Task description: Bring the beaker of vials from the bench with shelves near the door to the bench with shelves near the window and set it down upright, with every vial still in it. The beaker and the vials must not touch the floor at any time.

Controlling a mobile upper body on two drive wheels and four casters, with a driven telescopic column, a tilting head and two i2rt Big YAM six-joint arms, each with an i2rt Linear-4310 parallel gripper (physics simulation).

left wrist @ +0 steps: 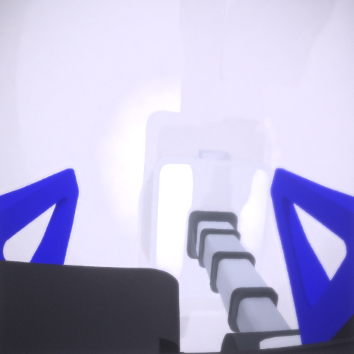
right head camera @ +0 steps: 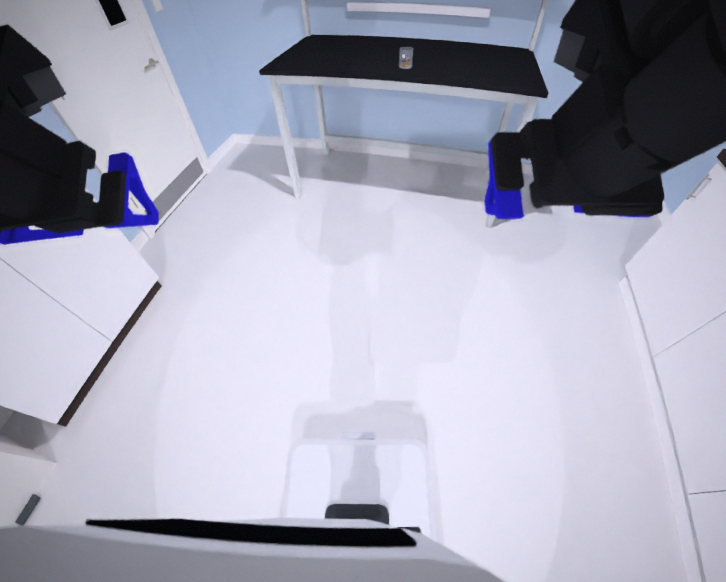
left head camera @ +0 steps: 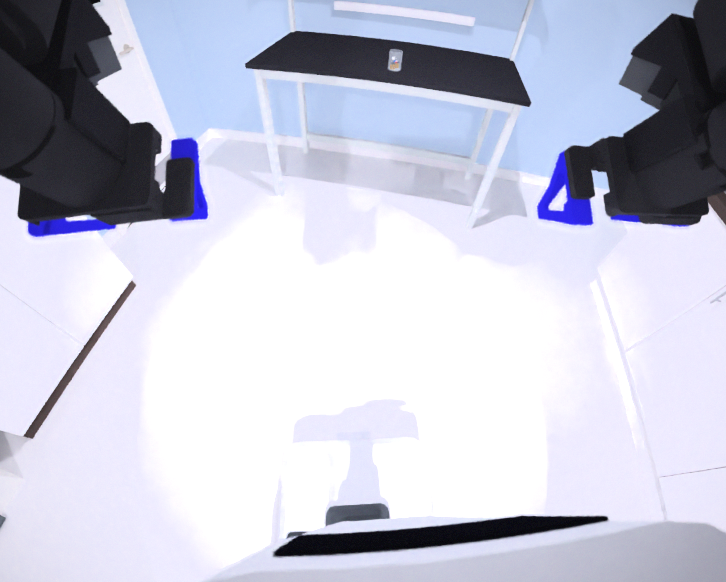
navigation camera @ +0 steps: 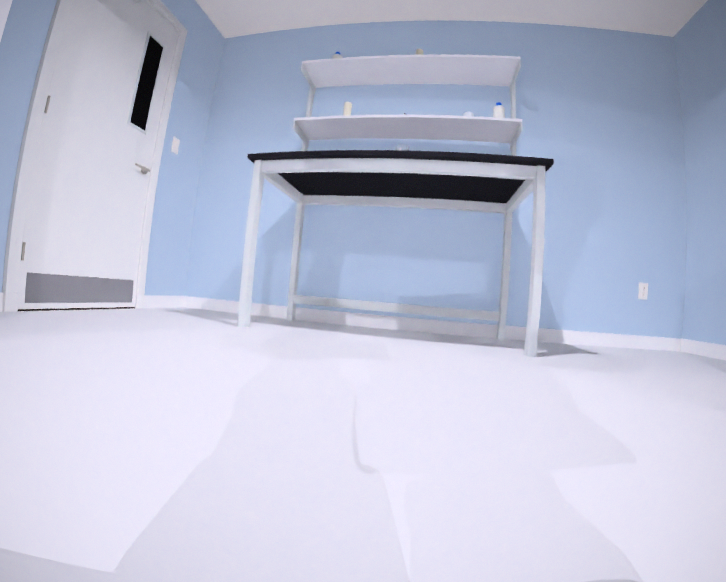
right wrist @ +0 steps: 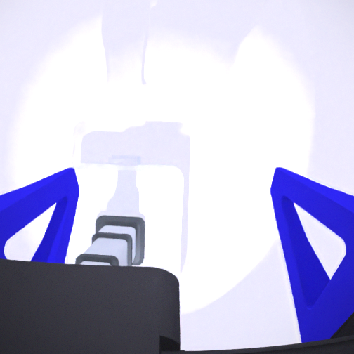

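Note:
A clear beaker [left head camera: 395, 60] [right head camera: 406, 58] with small coloured vials stands upright on the black top of the bench with shelves [left head camera: 327, 54] [right head camera: 339, 57] [navigation camera: 460, 157], near its middle. The number of vials is too small to tell. My left gripper [left head camera: 142, 221] [right head camera: 96, 224] [left wrist: 174, 179] is open and empty, in front of the bench and to its left in the head views. My right gripper [left head camera: 601, 219] [right head camera: 548, 213] [right wrist: 174, 178] is open and empty, toward the right in the head views. Both are well apart from the beaker. The bench near the window does not show.
A white door [right head camera: 121, 90] [navigation camera: 84, 181] stands left of the bench. White cabinets flank the floor at the left [left head camera: 54, 327] [right head camera: 60, 303] and right [left head camera: 678, 412] [right head camera: 696, 424]. Bottles stand on the shelves [navigation camera: 412, 127] above the bench. Its legs [navigation camera: 535, 260] reach the floor.

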